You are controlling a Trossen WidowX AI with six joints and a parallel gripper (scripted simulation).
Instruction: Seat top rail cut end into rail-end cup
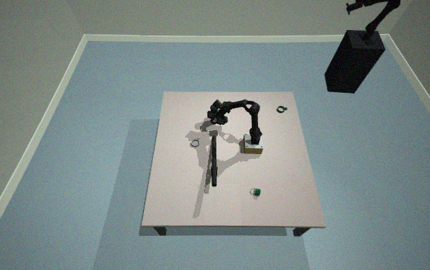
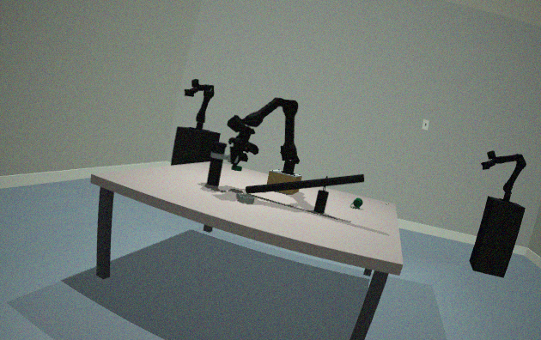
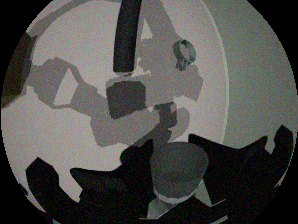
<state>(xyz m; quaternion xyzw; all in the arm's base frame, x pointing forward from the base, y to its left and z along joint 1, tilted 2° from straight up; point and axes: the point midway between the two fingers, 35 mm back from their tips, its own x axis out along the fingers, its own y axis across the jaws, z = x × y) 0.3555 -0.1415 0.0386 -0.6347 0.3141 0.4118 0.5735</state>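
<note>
Now: gripper tip 30 mm to the left of the rail-end cup, 30 mm below it and 10 mm past it. Round my gripper tip: line post: 430 mm to the left, 60 mm behind, 10 mm below; then green part: 540 mm to the left, 380 mm behind, 100 mm below.
</note>
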